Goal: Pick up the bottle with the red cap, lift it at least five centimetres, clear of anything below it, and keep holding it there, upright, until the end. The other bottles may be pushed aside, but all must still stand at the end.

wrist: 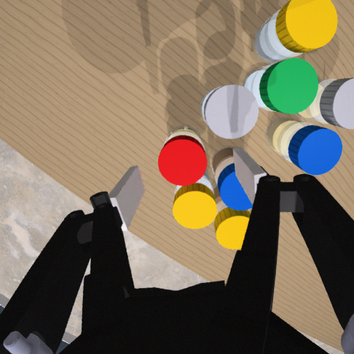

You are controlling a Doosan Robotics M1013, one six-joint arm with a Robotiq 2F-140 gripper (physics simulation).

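The bottle with the red cap (182, 160) stands upright near the middle of the wrist view. A yellow-capped bottle (194, 206) stands close below it in the view, and a blue-capped bottle (234, 186) stands to its right, partly covered by the right finger. My gripper (186, 169) is open, its fingers partly closed in, with nothing between the pads. It appears to be above the caps. The red cap lies a little beyond the line between the fingertips. How high the fingertips are over the caps cannot be told.
Another yellow-capped bottle (233, 230) stands beside the right finger. A white-capped bottle (231, 111), a green-capped one (289, 86), a second blue-capped one (316, 150), a grey-white one (341, 103) and a far yellow one (307, 24) stand on the wooden table (45, 90). The table edge runs diagonally below left.
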